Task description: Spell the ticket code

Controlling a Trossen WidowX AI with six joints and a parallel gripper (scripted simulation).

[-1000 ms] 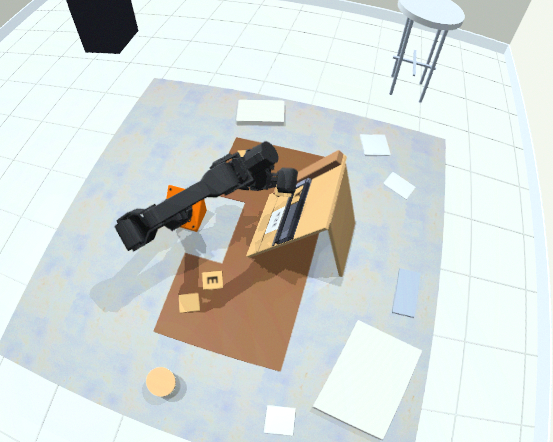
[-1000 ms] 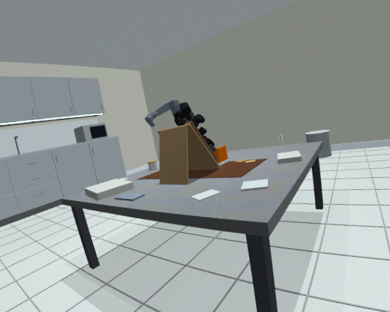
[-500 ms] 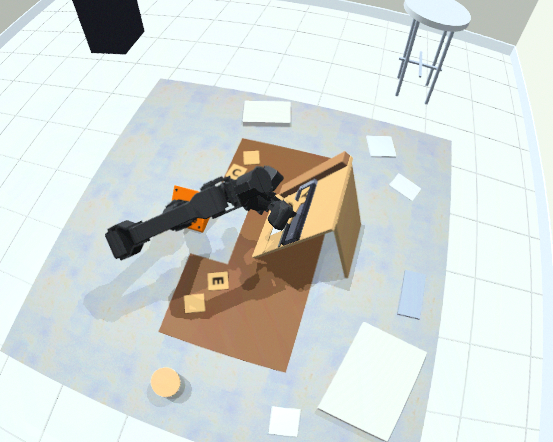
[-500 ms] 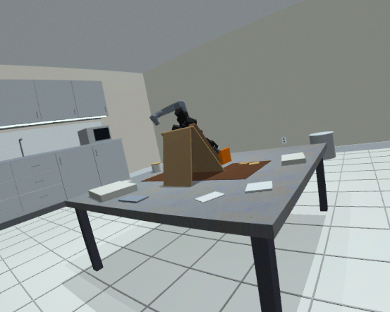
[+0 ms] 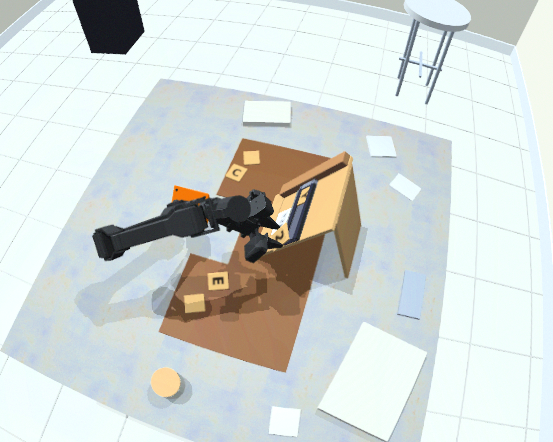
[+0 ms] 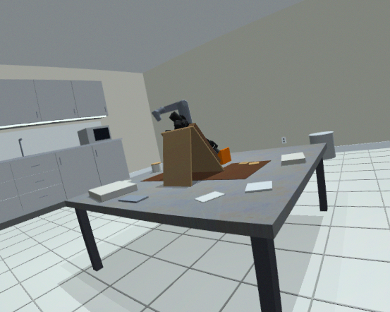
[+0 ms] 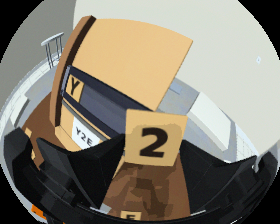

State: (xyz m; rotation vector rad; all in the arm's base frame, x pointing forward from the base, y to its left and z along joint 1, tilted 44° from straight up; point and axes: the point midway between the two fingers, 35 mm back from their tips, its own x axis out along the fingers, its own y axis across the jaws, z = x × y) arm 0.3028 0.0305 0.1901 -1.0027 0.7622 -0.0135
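The white ticket is 20 mm behind my gripper tip, 120 mm to the left of it and 120 mm below it. Also, from my gripper tip: grey card: 420 mm ahead, 10 mm to the left, 200 mm below; then white box: 330 mm ahead, 280 mm to the right, 190 mm below; then brown mat: 120 mm behind, 90 mm to the left, 210 mm below.
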